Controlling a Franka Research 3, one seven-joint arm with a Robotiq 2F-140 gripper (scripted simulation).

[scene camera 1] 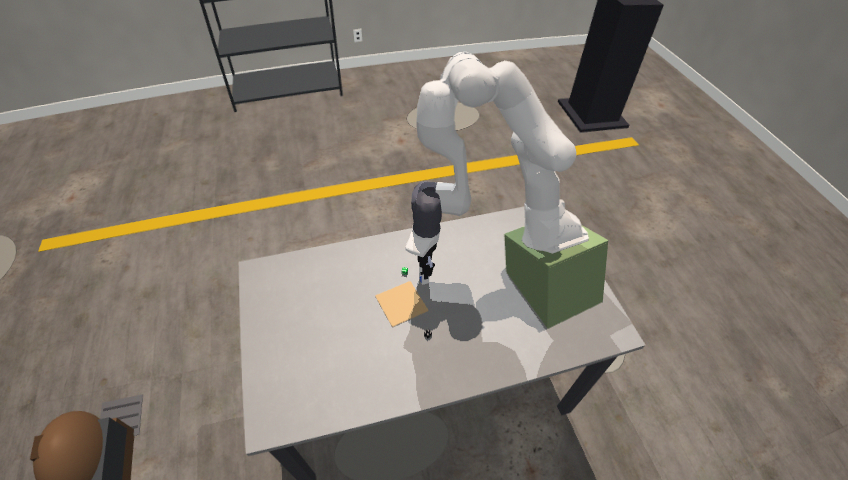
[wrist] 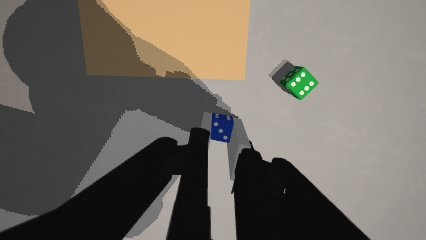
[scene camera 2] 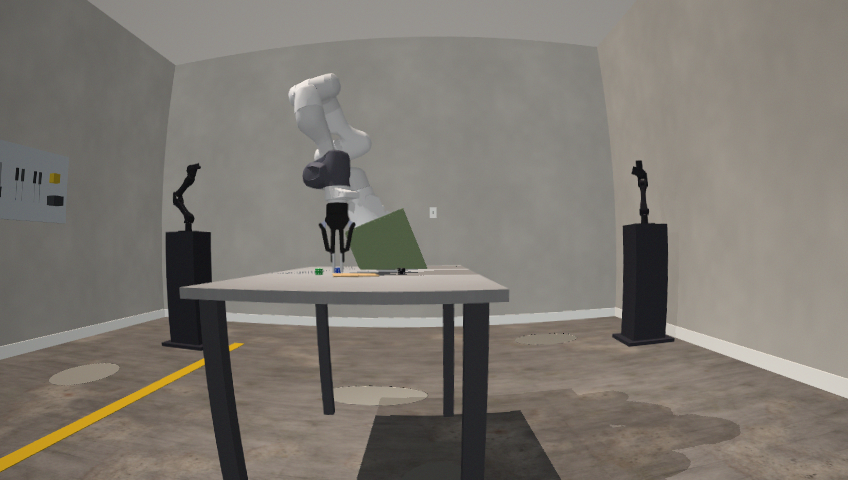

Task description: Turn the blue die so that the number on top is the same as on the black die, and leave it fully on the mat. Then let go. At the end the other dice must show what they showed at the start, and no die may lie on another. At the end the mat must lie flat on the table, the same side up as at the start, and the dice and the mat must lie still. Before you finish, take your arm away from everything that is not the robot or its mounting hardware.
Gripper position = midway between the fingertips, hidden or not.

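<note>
There is a mat (scene camera 1: 403, 302) here, and I can see a green die (wrist: 298, 81) as well. The mat (wrist: 172, 46) is visible there too. And then there is my own gripper (wrist: 219, 129).
</note>
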